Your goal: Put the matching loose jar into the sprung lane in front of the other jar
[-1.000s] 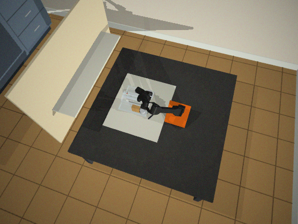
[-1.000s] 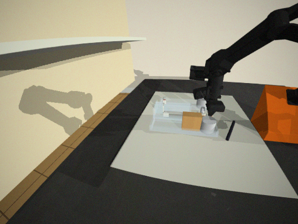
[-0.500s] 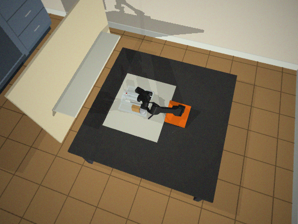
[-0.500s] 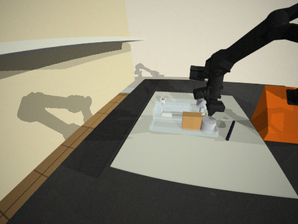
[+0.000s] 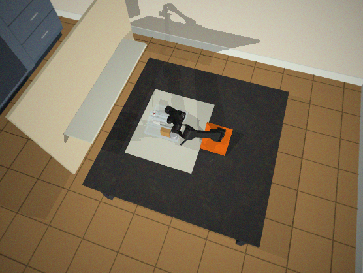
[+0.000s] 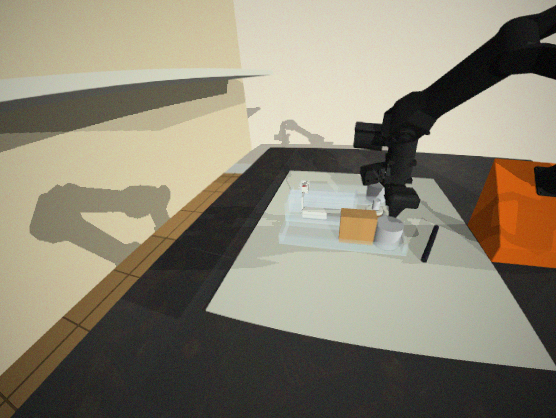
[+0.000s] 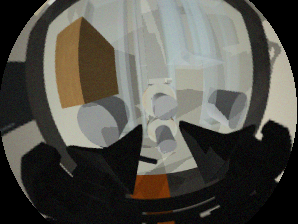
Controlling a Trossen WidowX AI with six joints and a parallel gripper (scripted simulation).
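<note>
The white mat is 6 cm ahead of my gripper tip, 1 cm to the left of it and 3 cm below it. Also, from my gripper tip: brown box 8 cm ahead, 8 cm to the left, 1 cm above; then black rod 9 cm behind, 7 cm to the left, 2 cm below.
</note>
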